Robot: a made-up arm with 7 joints. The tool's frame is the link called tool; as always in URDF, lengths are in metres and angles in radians.
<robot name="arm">
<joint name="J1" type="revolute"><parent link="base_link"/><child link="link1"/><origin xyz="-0.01 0 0.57" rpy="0 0 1.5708"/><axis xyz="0 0 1"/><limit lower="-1.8" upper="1.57" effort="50" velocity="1.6"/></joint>
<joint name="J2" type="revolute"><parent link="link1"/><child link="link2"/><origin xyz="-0.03 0 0.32" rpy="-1.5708 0 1.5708"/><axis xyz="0 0 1"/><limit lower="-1.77" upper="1.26" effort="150" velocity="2.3"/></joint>
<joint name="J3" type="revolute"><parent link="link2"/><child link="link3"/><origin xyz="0.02 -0.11 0" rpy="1.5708 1.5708 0"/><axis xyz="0 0 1"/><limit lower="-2.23" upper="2.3" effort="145" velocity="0.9"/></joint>
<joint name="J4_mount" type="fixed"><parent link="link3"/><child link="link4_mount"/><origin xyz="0.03 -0.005 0.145" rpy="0 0 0"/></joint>
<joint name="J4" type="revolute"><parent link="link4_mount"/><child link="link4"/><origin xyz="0.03 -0.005 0.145" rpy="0 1.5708 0"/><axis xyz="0 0 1"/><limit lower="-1.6" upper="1.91" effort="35" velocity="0.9"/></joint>
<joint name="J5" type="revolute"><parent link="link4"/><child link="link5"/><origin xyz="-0.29 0.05 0.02" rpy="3.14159 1.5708 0"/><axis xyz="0 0 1"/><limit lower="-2.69" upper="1.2" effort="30" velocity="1.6"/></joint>
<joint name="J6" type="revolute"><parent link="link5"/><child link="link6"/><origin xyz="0.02 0.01 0.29" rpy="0 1.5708 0"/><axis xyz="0 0 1"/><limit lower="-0.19" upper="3.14" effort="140" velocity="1.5"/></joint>
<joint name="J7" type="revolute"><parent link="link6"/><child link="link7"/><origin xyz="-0.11 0.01 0.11" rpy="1.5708 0 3.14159"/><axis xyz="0 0 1"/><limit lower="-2.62" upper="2.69" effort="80" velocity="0.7"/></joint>
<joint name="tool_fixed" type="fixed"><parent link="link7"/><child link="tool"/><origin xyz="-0.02 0 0" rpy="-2.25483 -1.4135 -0.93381"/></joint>
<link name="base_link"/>
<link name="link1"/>
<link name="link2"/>
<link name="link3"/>
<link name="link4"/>
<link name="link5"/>
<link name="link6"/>
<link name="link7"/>
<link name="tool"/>
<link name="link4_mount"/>
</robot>
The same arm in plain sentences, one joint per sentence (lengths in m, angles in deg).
The arm has seven revolute joints in a row. What follows holds with every joint at zero, and every direction is one of the base frame's. The first joint is mounted 0.01 m along -x and 0.57 m along +z from the base frame's origin and turns about +z, from -103.13 to 89.95 deg. The second joint is mounted 0.03 m along -y and 0.32 m along +z from the first joint and turns about -y, from -101.41 to 72.19 deg. The third joint is mounted 0.02 m along -x and 0.11 m along +z from the second joint and turns about +z, from -127.77 to 131.78 deg. The fourth joint is mounted 0.01 m along +x and 0.06 m along +y and 0.29 m along +z from the third joint and turns about +y, from -91.67 to 109.43 deg. The fifth joint is mounted 0.05 m along -x and 0.02 m along +y and 0.29 m along +z from the fourth joint and turns about +z, from -154.13 to 68.75 deg. The sixth joint is mounted 0.01 m along +x and 0.02 m along -y and 0.29 m along +z from the fifth joint and turns about -y, from -10.89 to 179.91 deg. The seventh joint is mounted 0.01 m along +x and 0.11 m along -y and 0.11 m along +z from the sixth joint and turns about +x, from -150.11 to 154.13 deg. The tool frame, which is the frame that the pose is given for, is mounted 0.02 m along -z from the seventh joint; its axes are the base frame's turned by roll -3.04, pitch -5.35 and yaw 7.27 deg (as in URDF: about the fixed x, then y, then z).
